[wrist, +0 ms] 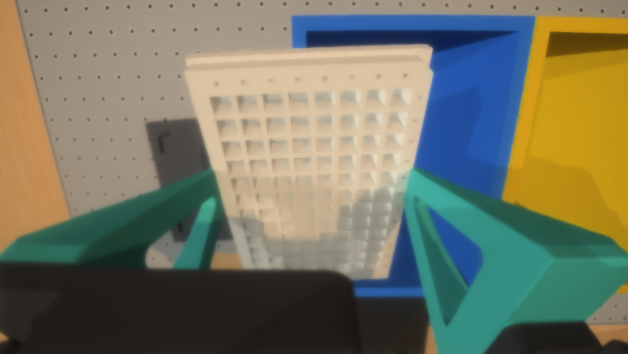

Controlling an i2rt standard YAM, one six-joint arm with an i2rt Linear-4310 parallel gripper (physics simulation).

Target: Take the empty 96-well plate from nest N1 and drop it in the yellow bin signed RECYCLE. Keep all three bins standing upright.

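Observation:
The white 96-well plate (302, 165) fills the middle of the wrist view, its wells and letters facing the camera. My gripper (314, 177) has teal fingers on both long sides of the plate and is shut on it, holding it up above the board. The yellow bin (580, 120) is at the right, partly cut off by the frame edge; its sign does not show. The plate covers part of the blue bin (445, 125). A dark nest (175, 145) lies on the board at the left, partly hidden behind the plate and the left finger; its label is not visible.
The blue bin stands directly left of the yellow bin, their rims side by side. A grey perforated board (110, 100) lies under the bins and nest. A wooden table strip (25, 125) shows at the far left. The third bin does not show.

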